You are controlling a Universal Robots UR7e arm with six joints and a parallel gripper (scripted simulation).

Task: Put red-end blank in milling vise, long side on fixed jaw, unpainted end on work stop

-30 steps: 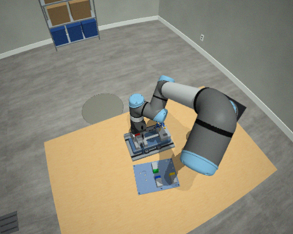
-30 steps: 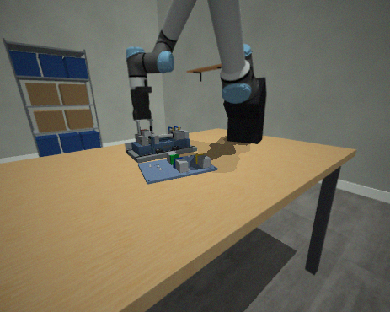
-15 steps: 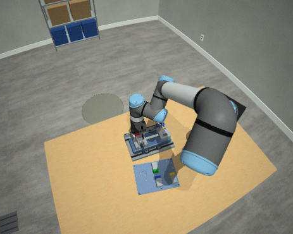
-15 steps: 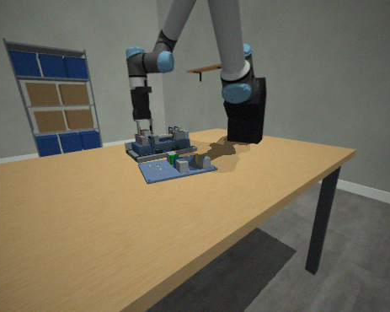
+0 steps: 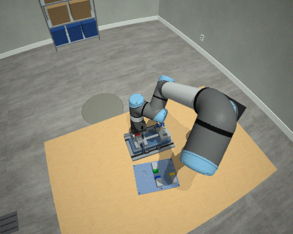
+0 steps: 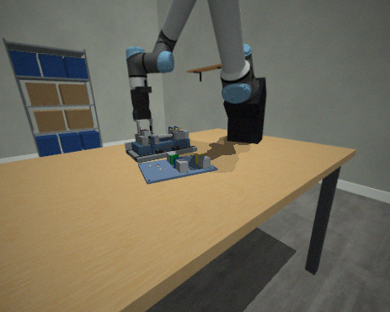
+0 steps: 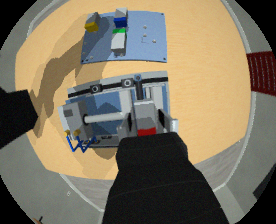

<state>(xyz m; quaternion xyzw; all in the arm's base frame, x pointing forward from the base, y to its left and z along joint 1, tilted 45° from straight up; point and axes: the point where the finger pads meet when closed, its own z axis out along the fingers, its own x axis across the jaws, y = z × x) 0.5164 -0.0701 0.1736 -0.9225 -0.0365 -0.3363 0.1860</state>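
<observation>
Now: the red-ended blank 20 mm below my hand. Also, from my hand: green-ended blank 170 mm to the left, 90 mm below, 80 mm behind; then milling vise 80 mm below, 70 mm behind, 20 mm to the right; then plate 220 mm to the left, 110 mm below, 80 mm behind.
</observation>
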